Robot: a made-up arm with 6 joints.
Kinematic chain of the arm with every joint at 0, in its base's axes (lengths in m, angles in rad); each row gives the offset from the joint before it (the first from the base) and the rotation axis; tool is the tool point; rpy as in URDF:
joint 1: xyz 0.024 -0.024 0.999 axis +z
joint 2: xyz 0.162 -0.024 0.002 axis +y
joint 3: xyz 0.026 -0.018 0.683 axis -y
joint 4: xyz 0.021 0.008 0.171 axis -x
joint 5: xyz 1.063 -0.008 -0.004 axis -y
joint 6: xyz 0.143 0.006 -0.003 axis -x
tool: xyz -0.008 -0.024 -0.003 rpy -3.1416 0 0
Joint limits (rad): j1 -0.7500..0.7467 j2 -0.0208..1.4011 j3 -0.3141..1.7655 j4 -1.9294..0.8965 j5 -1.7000..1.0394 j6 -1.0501..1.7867
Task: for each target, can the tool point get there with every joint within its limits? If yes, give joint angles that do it. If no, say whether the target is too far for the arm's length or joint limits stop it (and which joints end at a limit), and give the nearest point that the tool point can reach.
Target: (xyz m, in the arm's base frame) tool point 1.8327 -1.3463 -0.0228
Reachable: no: too far | nearest point 1.4824 -1.0902 0.3222 | short by 0.554 m
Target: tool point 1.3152 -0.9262 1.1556
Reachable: yes | joints -0.5736 0.3794 -0.1411 -0.9964 0.1994 -0.2301
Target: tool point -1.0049 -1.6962 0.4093
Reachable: no: joint limits stop it (at a limit: joint 1, joint 2, joint 3, joint 4, joint 5) | nearest point 0.4960 -0.6787 0.0262 | short by 1.853 m
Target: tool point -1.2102 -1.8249 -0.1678
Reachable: no: too far | nearest point 0.4908 -0.6751 -0.0130 | short by 2.059 m
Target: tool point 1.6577 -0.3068 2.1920
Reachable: yes | joints -0.1374 0.8427 1.3817 -0.2290 -0.0589 0.1828
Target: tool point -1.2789 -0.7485 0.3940
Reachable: no: joint limits stop it (at a limit: joint 1, joint 2, joint 3) | nearest point 0.4862 -0.6388 0.0222 | short by 1.807 m
